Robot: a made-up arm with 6 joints. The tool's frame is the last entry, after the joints. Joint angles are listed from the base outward. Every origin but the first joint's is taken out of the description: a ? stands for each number. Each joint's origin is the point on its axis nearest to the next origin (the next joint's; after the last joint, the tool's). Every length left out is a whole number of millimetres.
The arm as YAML. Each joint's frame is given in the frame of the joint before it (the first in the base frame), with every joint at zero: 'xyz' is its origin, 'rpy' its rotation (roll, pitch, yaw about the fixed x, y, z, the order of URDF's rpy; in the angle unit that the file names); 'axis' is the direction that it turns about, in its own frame. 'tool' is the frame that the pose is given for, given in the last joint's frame.
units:
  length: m
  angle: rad
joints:
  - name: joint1
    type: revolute
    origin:
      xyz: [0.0, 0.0, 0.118]
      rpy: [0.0, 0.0, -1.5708]
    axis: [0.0, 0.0, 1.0]
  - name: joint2
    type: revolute
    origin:
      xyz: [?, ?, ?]
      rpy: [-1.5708, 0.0, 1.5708]
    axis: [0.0, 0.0, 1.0]
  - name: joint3
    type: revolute
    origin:
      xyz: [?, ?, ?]
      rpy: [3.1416, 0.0, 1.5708]
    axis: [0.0, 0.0, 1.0]
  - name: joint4
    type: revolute
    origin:
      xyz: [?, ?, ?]
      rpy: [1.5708, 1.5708, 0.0]
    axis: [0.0, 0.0, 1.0]
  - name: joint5
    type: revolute
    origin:
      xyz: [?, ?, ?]
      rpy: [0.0, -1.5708, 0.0]
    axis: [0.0, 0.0, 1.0]
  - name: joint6
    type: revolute
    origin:
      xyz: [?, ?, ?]
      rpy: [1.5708, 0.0, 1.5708]
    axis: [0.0, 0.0, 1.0]
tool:
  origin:
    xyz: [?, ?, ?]
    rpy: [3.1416, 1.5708, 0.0]
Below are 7 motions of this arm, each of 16 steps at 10 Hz.
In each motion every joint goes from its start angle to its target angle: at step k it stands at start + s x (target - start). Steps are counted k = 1, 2, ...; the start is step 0. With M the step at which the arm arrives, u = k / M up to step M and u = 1 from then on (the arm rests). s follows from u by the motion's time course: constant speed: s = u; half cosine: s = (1 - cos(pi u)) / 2; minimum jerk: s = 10 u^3 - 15 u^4 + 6 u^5.
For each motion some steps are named. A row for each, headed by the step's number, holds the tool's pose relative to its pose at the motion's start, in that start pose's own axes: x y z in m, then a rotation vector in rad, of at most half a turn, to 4 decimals.
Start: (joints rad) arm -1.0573 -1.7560 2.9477 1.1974 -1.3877 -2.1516
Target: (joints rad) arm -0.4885 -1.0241 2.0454 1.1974 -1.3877 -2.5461
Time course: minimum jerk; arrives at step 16
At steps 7, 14, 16:
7: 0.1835 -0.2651 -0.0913 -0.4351 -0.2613 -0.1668
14: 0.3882 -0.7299 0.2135 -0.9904 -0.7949 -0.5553
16: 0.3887 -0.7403 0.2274 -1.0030 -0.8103 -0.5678

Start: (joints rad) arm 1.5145 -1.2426 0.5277 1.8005 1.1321 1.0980
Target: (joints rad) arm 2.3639 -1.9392 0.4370 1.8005 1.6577 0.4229
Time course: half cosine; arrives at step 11
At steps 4, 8, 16:
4: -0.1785 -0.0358 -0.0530 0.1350 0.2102 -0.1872
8: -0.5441 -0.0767 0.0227 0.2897 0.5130 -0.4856
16: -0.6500 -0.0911 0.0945 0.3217 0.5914 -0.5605

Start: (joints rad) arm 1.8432 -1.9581 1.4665 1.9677 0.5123 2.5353
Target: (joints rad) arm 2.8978 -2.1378 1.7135 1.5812 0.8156 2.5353
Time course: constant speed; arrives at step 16
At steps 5, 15, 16:
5: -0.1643 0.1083 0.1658 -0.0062 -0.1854 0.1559
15: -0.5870 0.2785 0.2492 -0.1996 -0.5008 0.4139
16: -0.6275 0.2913 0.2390 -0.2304 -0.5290 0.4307

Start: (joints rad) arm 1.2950 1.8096 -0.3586 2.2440 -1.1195 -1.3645
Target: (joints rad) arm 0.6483 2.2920 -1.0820 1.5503 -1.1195 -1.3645
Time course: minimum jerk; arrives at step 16
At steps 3, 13, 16:
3: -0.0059 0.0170 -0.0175 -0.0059 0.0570 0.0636
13: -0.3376 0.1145 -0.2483 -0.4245 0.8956 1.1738
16: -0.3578 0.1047 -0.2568 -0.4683 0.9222 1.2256

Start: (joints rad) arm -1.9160 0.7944 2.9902 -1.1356 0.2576 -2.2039
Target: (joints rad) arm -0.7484 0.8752 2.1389 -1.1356 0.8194 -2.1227
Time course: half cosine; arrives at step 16
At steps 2, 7, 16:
2: -0.0069 0.0039 0.0174 0.0207 -0.0238 0.0539
7: -0.1051 -0.0348 0.1703 0.2165 -0.3034 0.5160
16: -0.2514 -0.3642 0.2141 0.5331 -0.9332 0.9730

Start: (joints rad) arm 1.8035 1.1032 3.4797 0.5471 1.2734 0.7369
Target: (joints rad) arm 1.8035 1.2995 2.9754 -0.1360 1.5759 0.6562
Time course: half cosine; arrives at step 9
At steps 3, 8, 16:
3: -0.0830 0.0368 0.0225 0.1393 0.1570 -0.0538
8: -0.3235 0.0681 0.1649 0.3137 0.6870 -0.2071
16: -0.3327 0.0667 0.1730 0.3131 0.7102 -0.2125

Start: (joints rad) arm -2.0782 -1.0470 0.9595 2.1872 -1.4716 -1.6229
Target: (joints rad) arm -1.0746 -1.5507 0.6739 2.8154 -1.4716 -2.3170
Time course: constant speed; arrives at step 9
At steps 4, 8, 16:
4: 0.2247 -0.0942 -0.0907 0.2461 0.0770 -0.2365
8: 0.3726 -0.2450 -0.2739 0.3926 0.0826 -0.4767
16: 0.3910 -0.2896 -0.3284 0.4135 0.0760 -0.5309

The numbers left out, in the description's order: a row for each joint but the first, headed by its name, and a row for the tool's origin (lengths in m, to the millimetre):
joint2: 0.0 0.0 0.0
joint3: 0.0 -0.316 0.0
joint4: 0.0 0.483 0.0
joint5: -0.083 0.0 0.0
joint6: 0.0 0.0 0.0
tool: 0.0 0.0 0.0

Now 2 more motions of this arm.
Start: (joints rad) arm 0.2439 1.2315 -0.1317 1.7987 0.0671 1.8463
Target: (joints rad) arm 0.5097 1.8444 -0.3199 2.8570 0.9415 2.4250
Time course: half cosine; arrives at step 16
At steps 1, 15, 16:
1: 0.0026 -0.0034 0.0023 -0.0177 -0.0050 -0.0125
15: 0.0661 -0.2832 0.3712 -1.2460 -0.4251 -1.8166
16: 0.0646 -0.2847 0.3753 -1.2492 -0.4278 -1.8390

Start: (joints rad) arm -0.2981 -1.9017 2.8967 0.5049 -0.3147 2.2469
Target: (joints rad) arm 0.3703 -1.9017 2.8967 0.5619 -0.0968 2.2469
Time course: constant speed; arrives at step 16
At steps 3, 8, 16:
3: 0.0017 0.0194 -0.0208 -0.1325 0.0525 -0.0169
8: 0.0026 0.0457 -0.0599 -0.3559 0.1301 -0.0520
16: -0.0008 0.0698 -0.1304 -0.7196 0.2262 -0.1231

